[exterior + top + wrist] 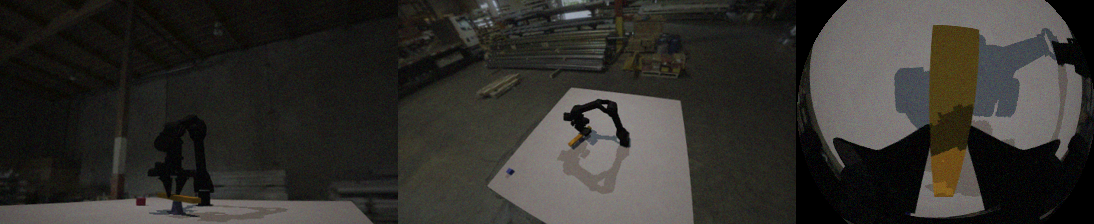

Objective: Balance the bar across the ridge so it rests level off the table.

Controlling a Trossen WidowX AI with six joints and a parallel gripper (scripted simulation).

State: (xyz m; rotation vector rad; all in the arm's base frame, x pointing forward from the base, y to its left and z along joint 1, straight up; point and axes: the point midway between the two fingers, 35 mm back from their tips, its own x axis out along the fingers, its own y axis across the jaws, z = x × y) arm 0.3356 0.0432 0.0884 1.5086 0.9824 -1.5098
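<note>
Right now the yellow bar is 10 mm ahead of my gripper tip and 30 mm to the left of it. From my gripper tip the other things lie so: small blue cube 400 mm ahead, 460 mm to the left, 40 mm below; small red cube 190 mm behind, 310 mm to the right, 40 mm below.
</note>
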